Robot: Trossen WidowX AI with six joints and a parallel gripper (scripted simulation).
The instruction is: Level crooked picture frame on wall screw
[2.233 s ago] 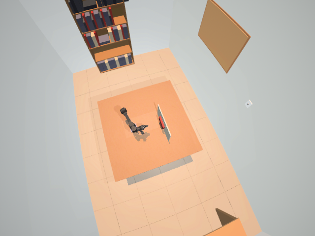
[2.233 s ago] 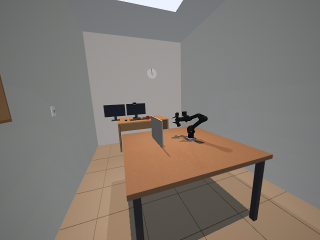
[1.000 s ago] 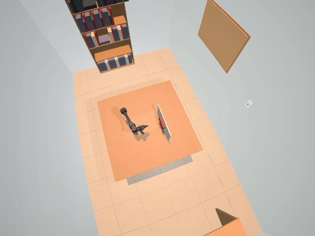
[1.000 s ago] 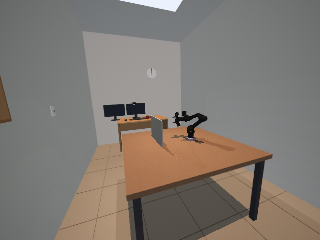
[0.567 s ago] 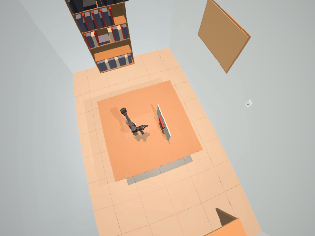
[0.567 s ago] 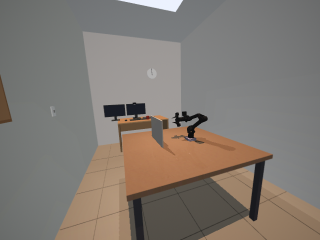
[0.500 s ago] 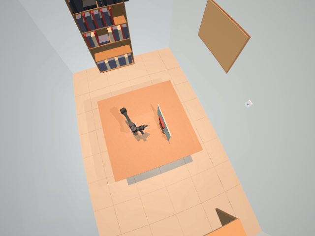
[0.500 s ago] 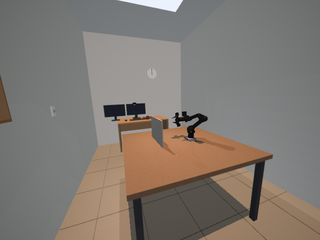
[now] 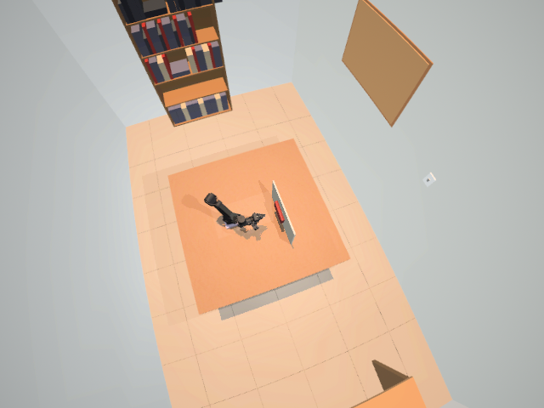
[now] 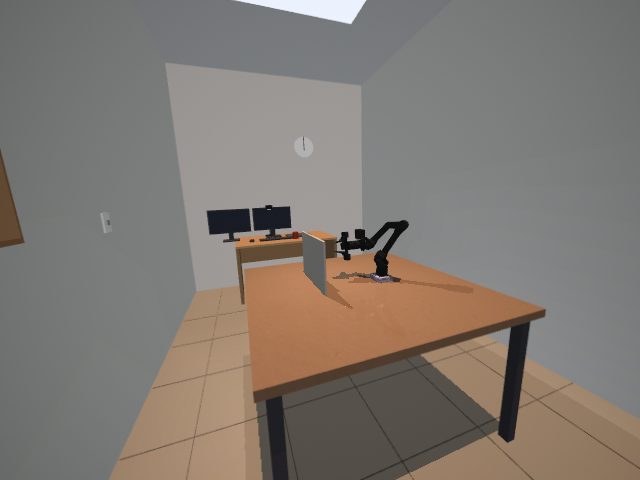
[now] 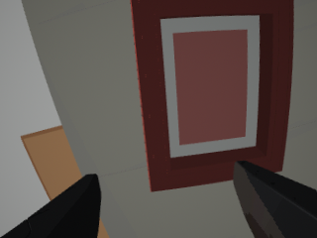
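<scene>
My gripper tip is 130 mm short of the red picture frame, 50 mm above it and 20 mm to the right of it. From my gripper tip the other things lie so: grey wall panel 140 mm ahead, 60 mm below, 10 mm to the left.
</scene>
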